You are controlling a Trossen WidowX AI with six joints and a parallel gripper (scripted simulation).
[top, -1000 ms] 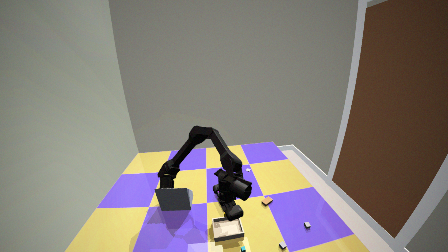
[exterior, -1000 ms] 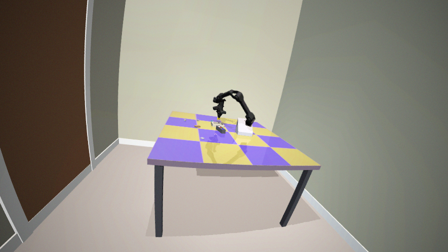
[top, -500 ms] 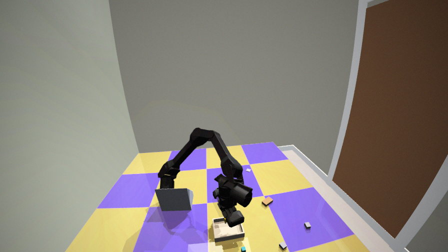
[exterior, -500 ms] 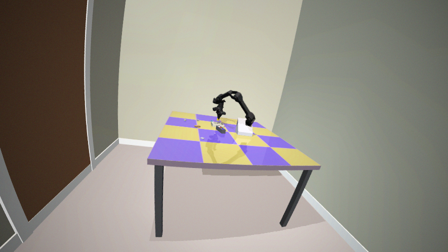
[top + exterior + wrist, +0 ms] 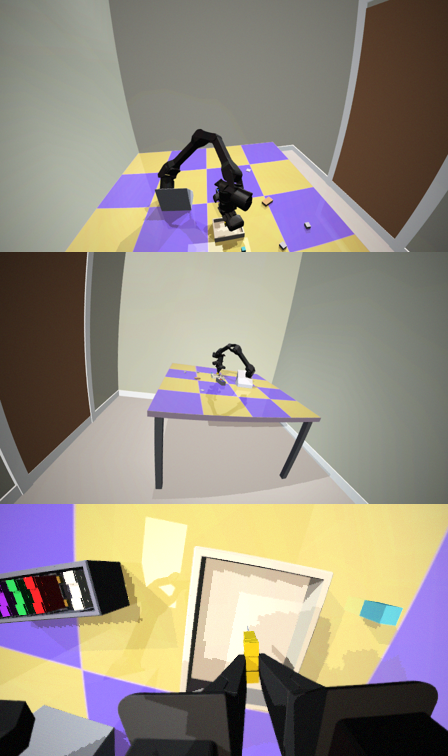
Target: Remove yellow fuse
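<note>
The yellow fuse is 10 mm below my gripper tip. Round my gripper tip: tray: 60 mm below; then teal cube: 60 mm ahead, 100 mm to the right, 50 mm below; then white fuse: 10 mm behind, 140 mm to the left, 30 mm below.
</note>
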